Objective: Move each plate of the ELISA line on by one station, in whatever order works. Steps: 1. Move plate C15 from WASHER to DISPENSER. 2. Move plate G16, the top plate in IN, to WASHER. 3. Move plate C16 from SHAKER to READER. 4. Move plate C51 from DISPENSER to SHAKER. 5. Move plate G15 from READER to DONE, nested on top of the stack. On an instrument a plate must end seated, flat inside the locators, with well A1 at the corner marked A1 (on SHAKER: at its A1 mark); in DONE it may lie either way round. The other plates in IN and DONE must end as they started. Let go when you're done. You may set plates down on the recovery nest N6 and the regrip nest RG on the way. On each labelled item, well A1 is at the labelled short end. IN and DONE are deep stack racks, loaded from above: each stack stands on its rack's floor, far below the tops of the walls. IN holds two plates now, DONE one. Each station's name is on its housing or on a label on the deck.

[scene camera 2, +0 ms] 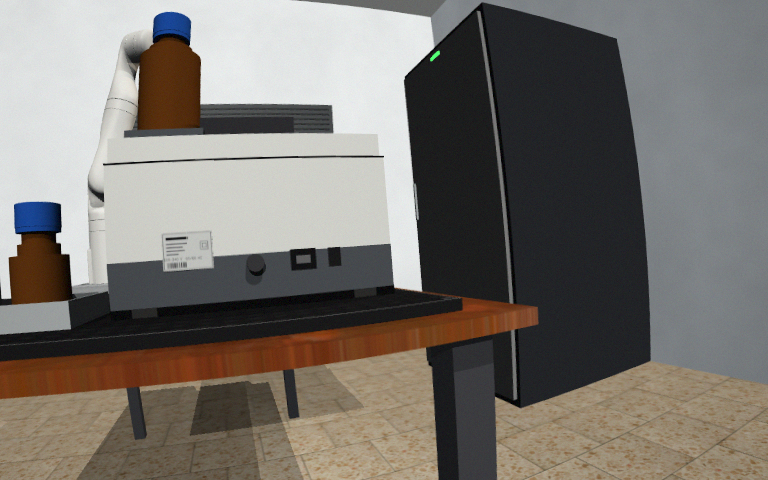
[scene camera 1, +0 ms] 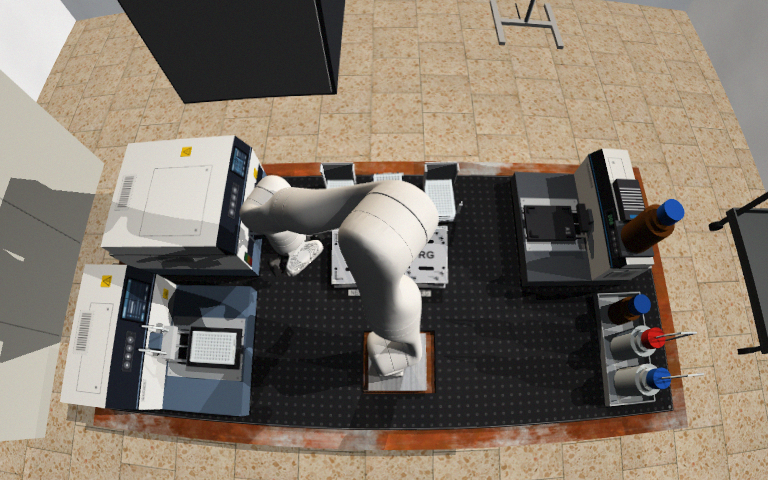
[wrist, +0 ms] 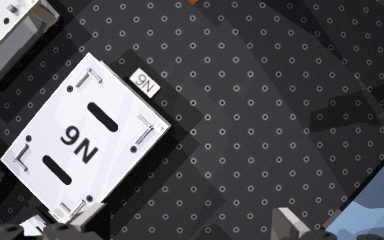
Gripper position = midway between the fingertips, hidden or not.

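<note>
The gripper [wrist: 190,224] can be seen in this scene, and so can a white well plate [scene camera 1: 214,344].
</note>
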